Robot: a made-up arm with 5 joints.
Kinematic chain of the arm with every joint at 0, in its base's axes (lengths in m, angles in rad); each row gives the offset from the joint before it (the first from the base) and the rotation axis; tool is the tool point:
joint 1: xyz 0 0 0.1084 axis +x
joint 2: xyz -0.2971 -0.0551 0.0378 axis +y
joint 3: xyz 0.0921 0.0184 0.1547 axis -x
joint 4: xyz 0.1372 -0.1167 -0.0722 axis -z
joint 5: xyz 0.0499 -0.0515 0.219 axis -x
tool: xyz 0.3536 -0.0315 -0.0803
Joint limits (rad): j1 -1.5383..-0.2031 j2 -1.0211..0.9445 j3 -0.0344..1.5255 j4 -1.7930..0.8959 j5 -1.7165..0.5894
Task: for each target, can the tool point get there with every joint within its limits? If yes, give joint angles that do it. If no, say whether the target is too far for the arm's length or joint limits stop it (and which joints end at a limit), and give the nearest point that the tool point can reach.
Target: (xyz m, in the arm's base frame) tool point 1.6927 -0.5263 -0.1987
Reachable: no: too far | nearest point 0.4587 -0.1847 0.0511 | short by 1.305 m
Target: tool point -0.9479 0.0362 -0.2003
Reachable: no: joint limits stop it (at a limit: joint 1, joint 2, joint 3, joint 4, joint 5) | nearest point -0.4886 0.2898 -0.1108 | short by 0.532 m
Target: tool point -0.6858 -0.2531 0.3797
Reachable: no: joint limits stop it (at a limit: joint 1, joint 2, joint 4, joint 5) | nearest point -0.5413 -0.2631 0.8160 | short by 0.460 m
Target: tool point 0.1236 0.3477 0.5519
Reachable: yes | joints -0.6986 -0.5201 0.6725 -0.1657 -1.1146
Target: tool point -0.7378 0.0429 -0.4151
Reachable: no: joint limits stop it (at a limit: joint 1, joint 2, joint 4, joint 5) | nearest point -0.4632 0.2747 -0.1246 | short by 0.462 m
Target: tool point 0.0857 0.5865 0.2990
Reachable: yes | joints -1.3413 -0.6009 0.6763 -0.3239 0.1436
